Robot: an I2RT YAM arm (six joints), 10 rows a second.
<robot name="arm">
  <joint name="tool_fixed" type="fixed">
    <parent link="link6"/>
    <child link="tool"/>
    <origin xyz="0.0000 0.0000 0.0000" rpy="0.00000 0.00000 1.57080"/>
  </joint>
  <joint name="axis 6" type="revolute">
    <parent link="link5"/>
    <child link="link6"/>
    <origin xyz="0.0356 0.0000 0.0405" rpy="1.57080 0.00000 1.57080"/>
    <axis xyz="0 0 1"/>
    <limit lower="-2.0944" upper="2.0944"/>
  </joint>
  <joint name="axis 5" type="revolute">
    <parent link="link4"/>
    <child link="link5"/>
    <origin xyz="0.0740 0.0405 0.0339" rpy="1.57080 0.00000 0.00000"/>
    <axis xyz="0 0 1"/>
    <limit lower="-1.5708" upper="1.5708"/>
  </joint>
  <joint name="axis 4" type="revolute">
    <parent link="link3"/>
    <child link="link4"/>
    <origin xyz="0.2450 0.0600 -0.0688"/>
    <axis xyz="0 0 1"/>
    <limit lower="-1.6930" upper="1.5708"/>
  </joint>
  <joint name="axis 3" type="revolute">
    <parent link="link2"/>
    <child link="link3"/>
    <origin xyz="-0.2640 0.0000 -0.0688" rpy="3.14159 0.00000 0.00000"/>
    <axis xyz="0 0 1"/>
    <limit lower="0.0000" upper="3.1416"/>
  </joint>
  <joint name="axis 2" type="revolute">
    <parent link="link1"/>
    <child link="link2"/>
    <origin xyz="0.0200 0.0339 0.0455" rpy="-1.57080 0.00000 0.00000"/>
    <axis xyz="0 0 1"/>
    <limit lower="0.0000" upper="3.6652"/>
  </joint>
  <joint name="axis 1" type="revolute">
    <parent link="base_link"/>
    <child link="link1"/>
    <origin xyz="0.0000 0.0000 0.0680"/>
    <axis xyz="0 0 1"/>
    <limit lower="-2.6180" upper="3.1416"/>
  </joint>
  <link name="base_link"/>
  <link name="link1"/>
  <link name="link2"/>
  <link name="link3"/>
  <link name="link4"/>
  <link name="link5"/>
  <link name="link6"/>
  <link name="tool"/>
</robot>
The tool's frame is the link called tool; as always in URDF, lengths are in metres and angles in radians.
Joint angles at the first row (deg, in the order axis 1, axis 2, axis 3, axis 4, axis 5, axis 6):
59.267, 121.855, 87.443, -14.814, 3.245, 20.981
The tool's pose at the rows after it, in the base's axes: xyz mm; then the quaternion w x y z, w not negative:
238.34 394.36 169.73 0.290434 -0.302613 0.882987 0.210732
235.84 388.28 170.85 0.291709 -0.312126 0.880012 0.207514
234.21 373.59 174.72 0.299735 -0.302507 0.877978 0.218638
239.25 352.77 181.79 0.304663 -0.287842 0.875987 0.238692
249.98 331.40 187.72 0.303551 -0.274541 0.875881 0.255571
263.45 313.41 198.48 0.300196 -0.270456 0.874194 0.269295
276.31 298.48 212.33 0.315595 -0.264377 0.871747 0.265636
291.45 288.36 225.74 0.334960 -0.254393 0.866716 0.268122
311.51 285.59 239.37 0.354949 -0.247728 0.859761 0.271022
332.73 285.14 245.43 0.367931 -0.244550 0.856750 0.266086
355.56 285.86 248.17 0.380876 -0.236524 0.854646 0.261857
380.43 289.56 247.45 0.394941 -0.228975 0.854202 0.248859
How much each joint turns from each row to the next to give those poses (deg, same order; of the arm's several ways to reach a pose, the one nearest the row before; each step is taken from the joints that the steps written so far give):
-0.198, -1.807, -2.266, 1.665, -0.441, -0.823
-0.135, -1.398, -1.864, 0.371, -0.146, -1.300
-0.854, -3.303, -4.566, 2.894, -0.619, 0.385
-2.252, -3.858, -4.522, 2.687, -2.353, 0.337
-3.157, -2.885, -2.937, 1.169, -3.201, -0.200
-3.345, -2.078, -0.346, -1.237, -3.672, -1.296
-2.800, -1.770, 0.673, -1.343, -0.635, -1.793
-2.573, -0.550, 1.791, -0.306, -0.745, -1.027
-2.221, 1.502, 4.361, -0.675, -0.764, -1.074
-1.919, 2.850, 4.829, -1.043, -0.348, -1.362
-1.773, 3.581, 5.165, -0.522, -0.084, -0.693
-1.412, 4.712, 6.375, -0.936, 1.033, -0.948

